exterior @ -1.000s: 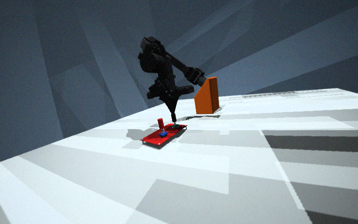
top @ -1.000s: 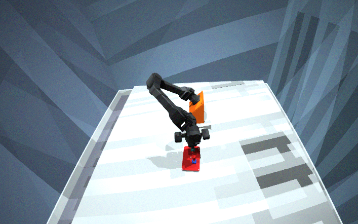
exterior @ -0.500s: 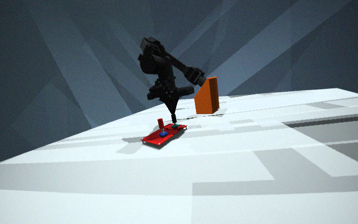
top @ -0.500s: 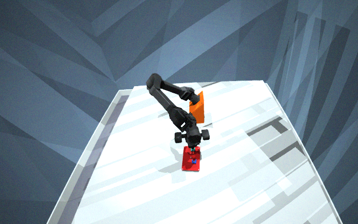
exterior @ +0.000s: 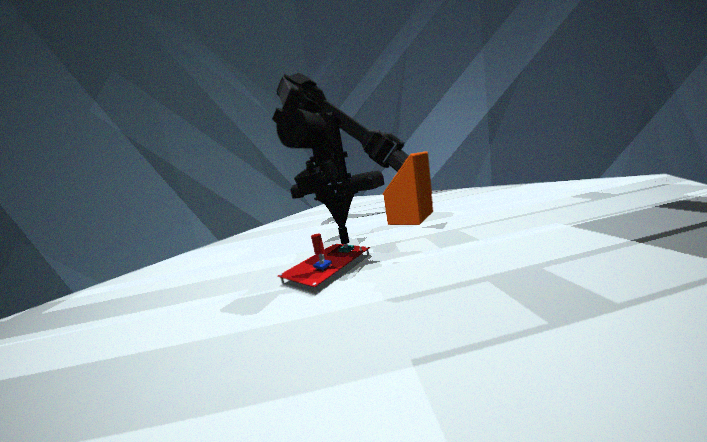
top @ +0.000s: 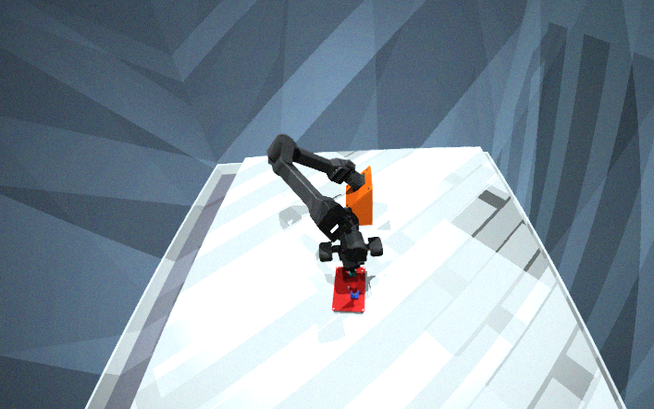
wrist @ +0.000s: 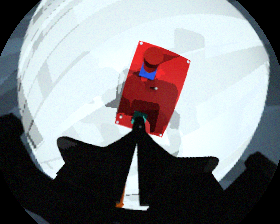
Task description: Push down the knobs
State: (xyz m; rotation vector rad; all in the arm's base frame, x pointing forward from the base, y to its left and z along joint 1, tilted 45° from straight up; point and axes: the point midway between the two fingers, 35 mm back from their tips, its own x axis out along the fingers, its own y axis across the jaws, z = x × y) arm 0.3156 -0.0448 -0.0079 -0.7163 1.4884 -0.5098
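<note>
Now: gripper tip 30 mm above the teal potentiometer. Also, from my gripper tip: blue potentiometer (80 mm ahead, 20 mm below, 10 mm to the left).
</note>
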